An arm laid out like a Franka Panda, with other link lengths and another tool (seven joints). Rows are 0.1 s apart.
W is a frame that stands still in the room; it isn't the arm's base.
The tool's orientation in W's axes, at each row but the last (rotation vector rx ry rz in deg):
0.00 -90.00 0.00
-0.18 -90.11 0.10
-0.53 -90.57 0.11
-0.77 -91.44 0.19
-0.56 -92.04 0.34
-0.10 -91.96 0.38
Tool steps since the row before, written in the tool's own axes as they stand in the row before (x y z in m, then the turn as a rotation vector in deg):
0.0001 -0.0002 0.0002 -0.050 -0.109 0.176
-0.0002 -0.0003 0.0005 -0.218 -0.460 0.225
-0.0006 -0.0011 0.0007 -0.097 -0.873 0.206
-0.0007 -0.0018 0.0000 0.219 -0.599 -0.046
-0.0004 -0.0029 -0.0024 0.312 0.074 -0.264
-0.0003 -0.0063 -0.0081 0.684 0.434 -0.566
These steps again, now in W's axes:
-0.0002 -0.0002 0.0001 -0.176 -0.109 -0.050
-0.0005 -0.0003 -0.0002 -0.225 -0.460 -0.217
-0.0007 -0.0011 -0.0006 -0.209 -0.873 -0.093
0.0000 -0.0018 -0.0007 0.037 -0.597 0.226
0.0024 -0.0029 -0.0003 0.253 0.077 0.320
0.0081 -0.0063 0.0000 0.541 0.439 0.701

